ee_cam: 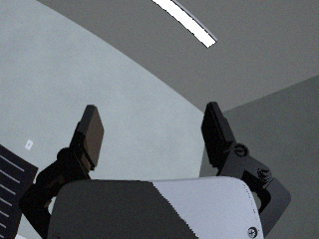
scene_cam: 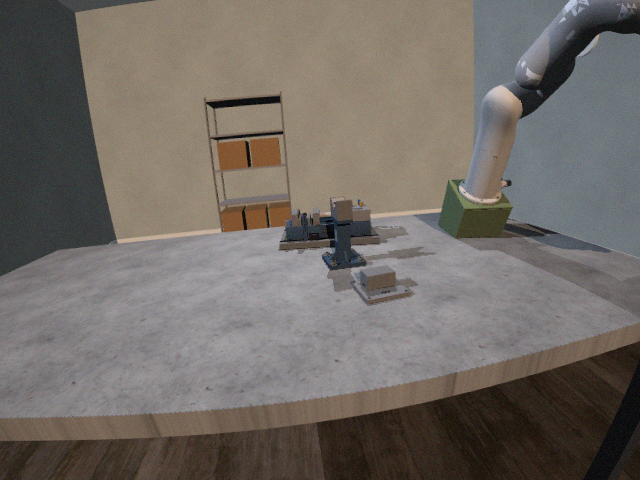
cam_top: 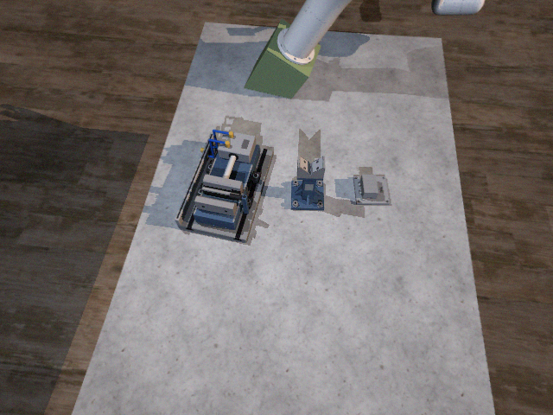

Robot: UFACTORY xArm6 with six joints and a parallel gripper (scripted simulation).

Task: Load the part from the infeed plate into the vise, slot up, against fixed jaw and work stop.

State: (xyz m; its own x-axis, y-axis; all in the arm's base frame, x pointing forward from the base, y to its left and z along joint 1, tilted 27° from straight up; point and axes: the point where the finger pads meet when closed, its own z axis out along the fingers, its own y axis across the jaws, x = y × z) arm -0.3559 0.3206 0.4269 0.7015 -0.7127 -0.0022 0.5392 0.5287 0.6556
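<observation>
Right now the part is 740 mm ahead of my hand, 230 mm to the right of it and 390 mm below it. The rest, counted from my hand: air cylinder rod 760 mm ahead, 620 mm to the right, 330 mm below; then air cylinder 690 mm ahead, 610 mm to the right, 330 mm below; then blue vise body 780 mm ahead, 620 mm to the right, 370 mm below.
</observation>
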